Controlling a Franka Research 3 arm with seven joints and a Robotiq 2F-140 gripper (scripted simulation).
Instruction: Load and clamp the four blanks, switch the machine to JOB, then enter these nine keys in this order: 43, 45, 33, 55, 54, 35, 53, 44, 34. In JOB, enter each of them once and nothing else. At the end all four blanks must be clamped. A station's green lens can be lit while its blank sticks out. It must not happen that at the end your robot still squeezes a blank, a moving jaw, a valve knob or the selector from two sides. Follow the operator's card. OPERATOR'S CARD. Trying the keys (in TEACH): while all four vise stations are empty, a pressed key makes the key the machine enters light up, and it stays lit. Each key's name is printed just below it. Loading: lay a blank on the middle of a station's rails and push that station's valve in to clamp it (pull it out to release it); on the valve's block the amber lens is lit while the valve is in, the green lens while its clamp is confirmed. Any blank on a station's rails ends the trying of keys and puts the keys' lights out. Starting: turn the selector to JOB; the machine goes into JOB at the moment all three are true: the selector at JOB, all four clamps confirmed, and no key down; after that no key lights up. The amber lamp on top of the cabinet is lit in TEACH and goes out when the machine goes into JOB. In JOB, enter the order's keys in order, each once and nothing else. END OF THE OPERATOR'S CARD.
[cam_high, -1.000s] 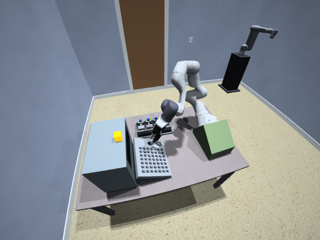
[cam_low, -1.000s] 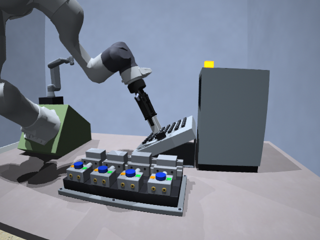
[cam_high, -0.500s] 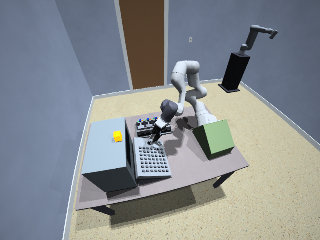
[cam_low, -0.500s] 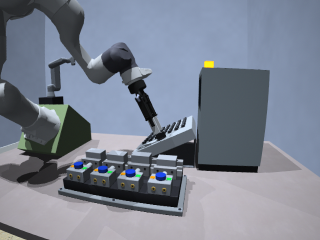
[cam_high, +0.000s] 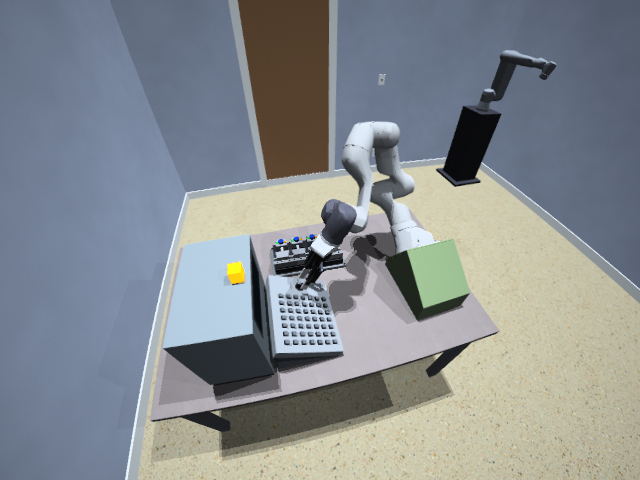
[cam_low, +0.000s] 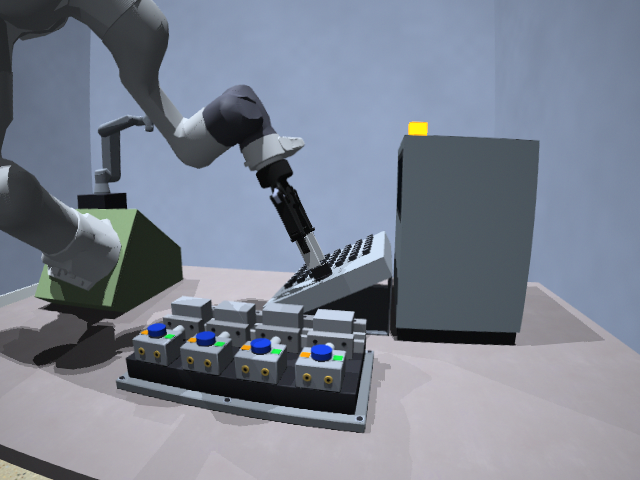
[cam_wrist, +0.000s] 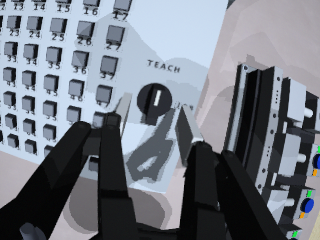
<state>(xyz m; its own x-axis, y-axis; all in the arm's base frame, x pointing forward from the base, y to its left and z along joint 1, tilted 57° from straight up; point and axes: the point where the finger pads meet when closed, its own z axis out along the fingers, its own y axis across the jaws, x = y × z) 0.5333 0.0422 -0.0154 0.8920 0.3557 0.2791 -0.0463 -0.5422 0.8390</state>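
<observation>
The selector knob is 30 mm ahead of my hand and 40 mm below it. From my hand the other things lie so: keypad (50 mm ahead, 110 mm to the left, 90 mm below); then key (130 mm to the left, 70 mm below).
</observation>
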